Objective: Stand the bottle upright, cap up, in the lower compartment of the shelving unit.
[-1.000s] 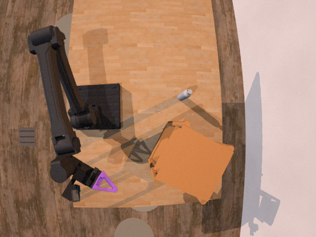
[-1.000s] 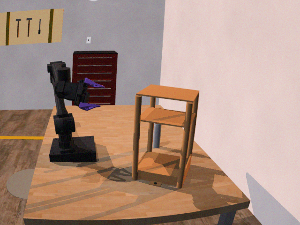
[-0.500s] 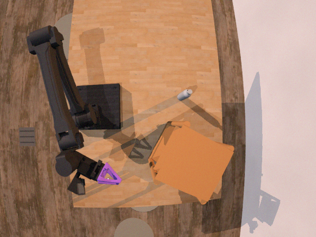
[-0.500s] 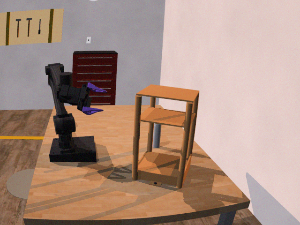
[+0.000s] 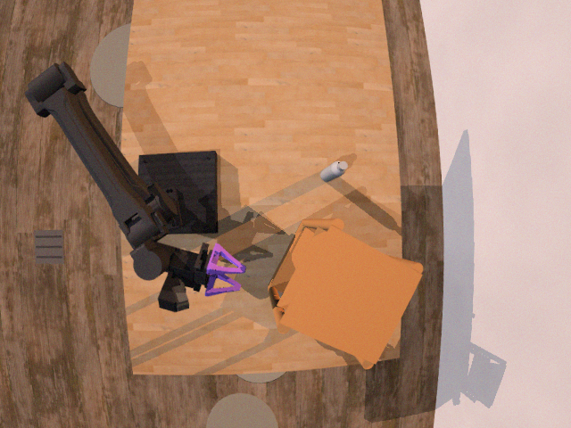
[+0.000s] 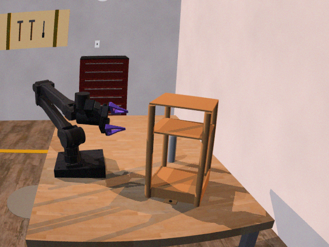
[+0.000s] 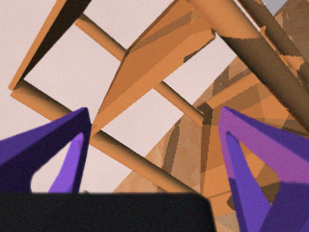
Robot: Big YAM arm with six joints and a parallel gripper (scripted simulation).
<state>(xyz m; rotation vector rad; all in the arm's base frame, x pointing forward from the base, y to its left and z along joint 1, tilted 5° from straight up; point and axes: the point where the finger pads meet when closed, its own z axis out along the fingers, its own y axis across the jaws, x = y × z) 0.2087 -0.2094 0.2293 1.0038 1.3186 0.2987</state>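
Now: hand 31 cm short of the grey bottle, 21 cm to the right of it and 17 cm above it. The rest, counted from my hand: shelving unit (22 cm ahead, 10 cm below, 8 cm to the right).
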